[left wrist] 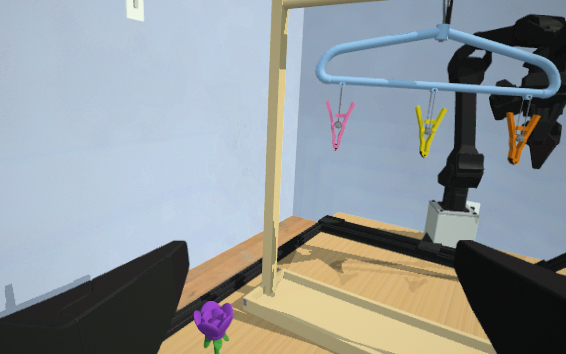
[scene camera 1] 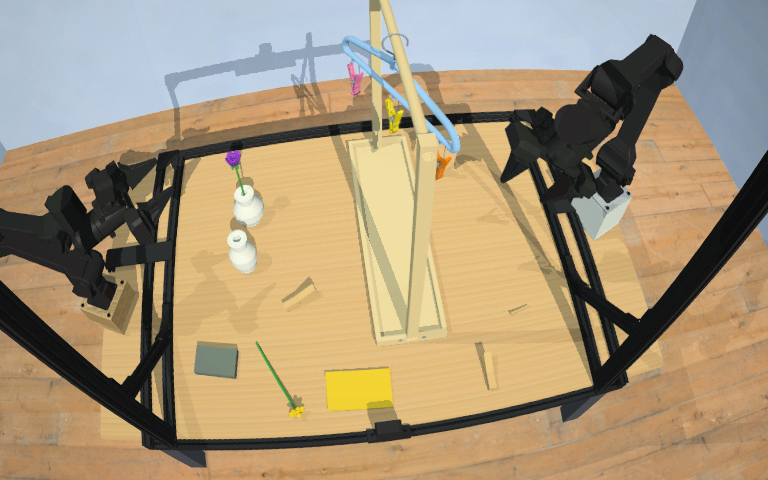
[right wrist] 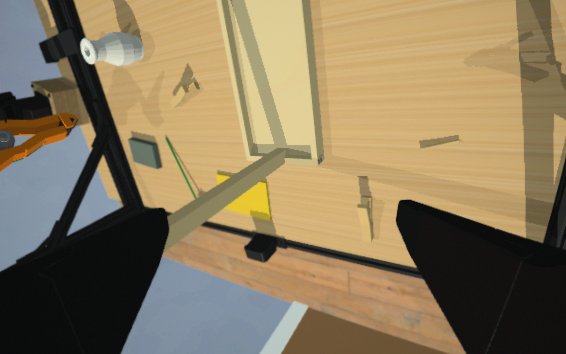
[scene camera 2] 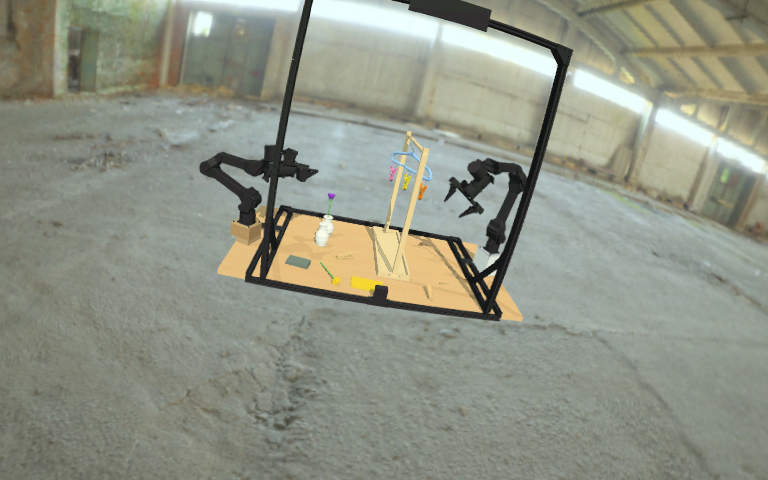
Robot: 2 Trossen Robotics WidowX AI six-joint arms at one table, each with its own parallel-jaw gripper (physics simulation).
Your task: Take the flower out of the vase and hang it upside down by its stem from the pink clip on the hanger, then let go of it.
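Places are measured from the left arm's base along level axes (x right, y down, z ahead), in metres.
Pixels of known places: left gripper, between the fingertips: [left wrist: 320, 253] [scene camera 1: 164, 173] [scene camera 2: 313, 168]; right gripper, between the fingertips: [left wrist: 537, 157] [scene camera 1: 521, 191] [right wrist: 284, 215] [scene camera 2: 451, 209]; left arm's base, origin of its link: [scene camera 1: 102, 294] [right wrist: 45, 106] [scene camera 2: 246, 222]; right arm's base, origin of its link: [left wrist: 453, 207] [scene camera 1: 606, 188] [scene camera 2: 491, 250].
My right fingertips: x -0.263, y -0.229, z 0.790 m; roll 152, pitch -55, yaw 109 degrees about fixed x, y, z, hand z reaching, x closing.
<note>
For each thing: its top centre in the pictures, then the offset to it from my right fingertips.
- purple flower, centre of its top: [left wrist: 220, 311] [scene camera 1: 233, 157] [scene camera 2: 332, 194] dx -0.051, dy +0.104, dz -0.542 m
- rear white vase, centre of its top: [scene camera 1: 243, 193] [scene camera 2: 328, 216] dx -0.047, dy +0.214, dz -0.537 m
- pink clip, centre of its top: [left wrist: 338, 121] [scene camera 1: 355, 79] [scene camera 2: 392, 172] dx -0.153, dy -0.045, dz -0.312 m
- second white vase, centre of its top: [scene camera 1: 236, 238] [right wrist: 87, 51] [scene camera 2: 324, 223] dx +0.067, dy +0.207, dz -0.507 m
- yellow flower, centre of its top: [scene camera 1: 274, 375] [right wrist: 176, 179] dx +0.300, dy +0.272, dz -0.364 m
- grey-green block, centre of its top: [scene camera 1: 215, 360] [right wrist: 142, 154] [scene camera 2: 298, 260] dx +0.302, dy +0.291, dz -0.498 m
- yellow sheet, centre of its top: [scene camera 1: 358, 389] [right wrist: 242, 196] [scene camera 2: 367, 283] dx +0.278, dy +0.300, dz -0.211 m
The purple flower [scene camera 1: 233, 158] [scene camera 2: 331, 195] [left wrist: 214, 320] stands upright, its green stem in the rear white vase [scene camera 1: 248, 209]. The pink clip [scene camera 1: 354, 79] [scene camera 2: 391, 173] [left wrist: 337, 127] hangs empty from the end of the light blue hanger [scene camera 1: 433, 106] [left wrist: 385, 82] nearest the back wall. My left gripper [scene camera 1: 162, 176] [scene camera 2: 314, 174] [left wrist: 320, 253] is open and empty, above the table's left side, left of the flower in scene camera 1. My right gripper [scene camera 1: 523, 191] [scene camera 2: 453, 208] [right wrist: 284, 215] is open and empty, right of the hanger.
A second white vase [scene camera 1: 242, 255] stands in front of the first. The wooden stand [scene camera 1: 421, 237] [left wrist: 275, 150] carries the hanger, with yellow [scene camera 1: 393, 116] and orange clips [scene camera 1: 442, 165]. A yellow flower [scene camera 1: 275, 376], grey-green block [scene camera 1: 215, 360], yellow sheet [scene camera 1: 359, 389] and wood pieces lie on the table.
</note>
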